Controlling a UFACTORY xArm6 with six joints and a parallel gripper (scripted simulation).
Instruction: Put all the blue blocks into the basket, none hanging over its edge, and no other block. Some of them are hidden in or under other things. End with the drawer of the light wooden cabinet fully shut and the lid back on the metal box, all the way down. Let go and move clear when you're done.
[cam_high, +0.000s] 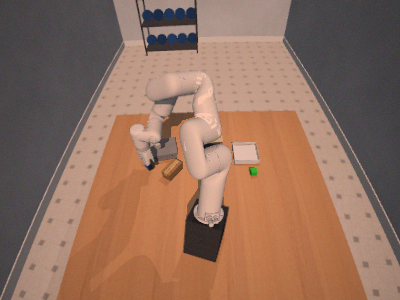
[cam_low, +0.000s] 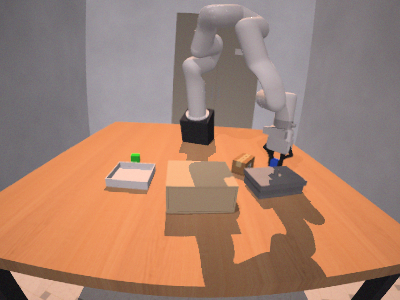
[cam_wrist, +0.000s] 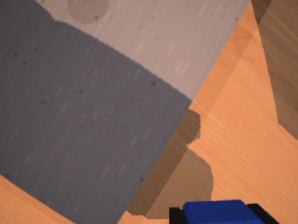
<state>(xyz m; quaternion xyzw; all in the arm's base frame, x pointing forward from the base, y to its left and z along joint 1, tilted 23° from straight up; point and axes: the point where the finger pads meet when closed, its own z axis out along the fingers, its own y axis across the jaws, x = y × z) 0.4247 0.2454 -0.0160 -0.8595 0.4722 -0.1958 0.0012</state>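
Now: the white basket 2 cm behind my hand, 56 cm to the right of it and 3 cm below it. The rest, counted from my hand: small brown box (5 cm behind, 12 cm to the right, 1 cm below); then grey metal box (11 cm ahead, 8 cm to the right, 2 cm below); then red block (3 cm behind, 14 cm to the right, 3 cm below).
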